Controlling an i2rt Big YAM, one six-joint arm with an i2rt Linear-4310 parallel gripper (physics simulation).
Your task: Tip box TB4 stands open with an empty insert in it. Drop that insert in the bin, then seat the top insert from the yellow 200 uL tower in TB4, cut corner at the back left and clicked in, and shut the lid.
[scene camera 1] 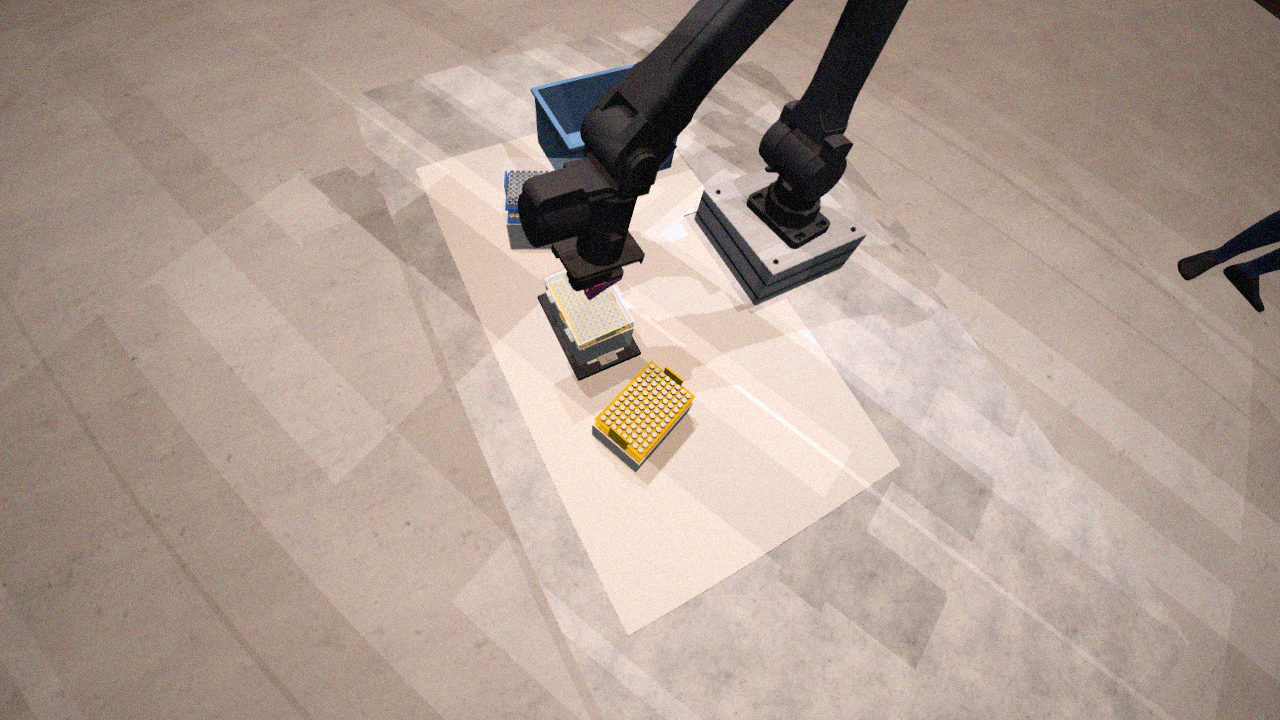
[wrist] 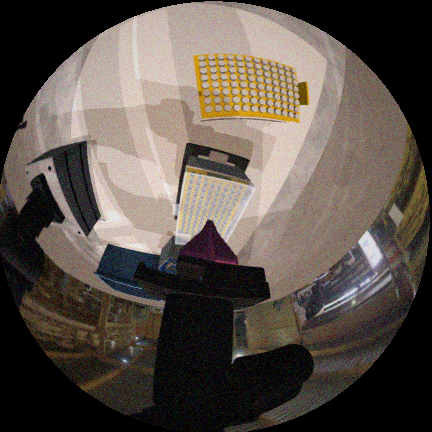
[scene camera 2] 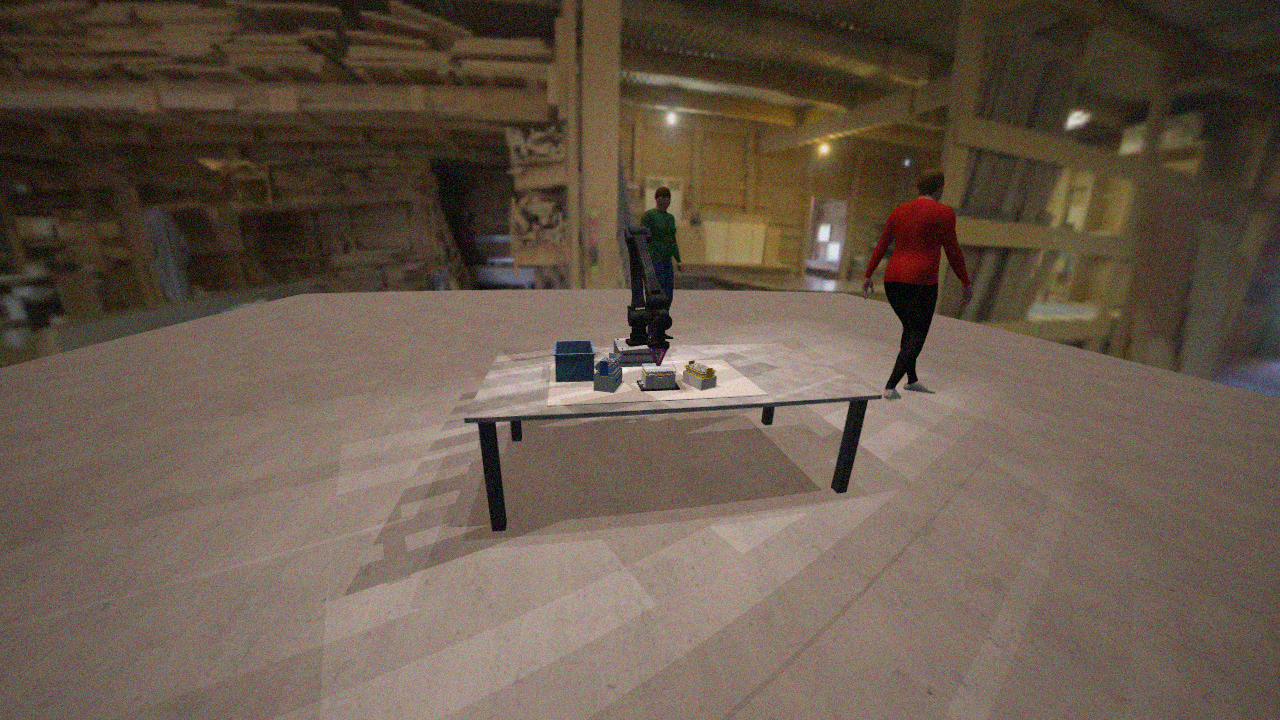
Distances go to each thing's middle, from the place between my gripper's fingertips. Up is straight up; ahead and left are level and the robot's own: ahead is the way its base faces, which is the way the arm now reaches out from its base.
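The blue bin (scene camera 1: 561, 106) is sitting 300 mm to the right of my hand, 230 mm behind it and 30 mm below it. As for the yellow tip rack (scene camera 1: 648, 405), that one's 180 mm to the left of my hand, 20 mm ahead of it and, again, 30 mm below it.
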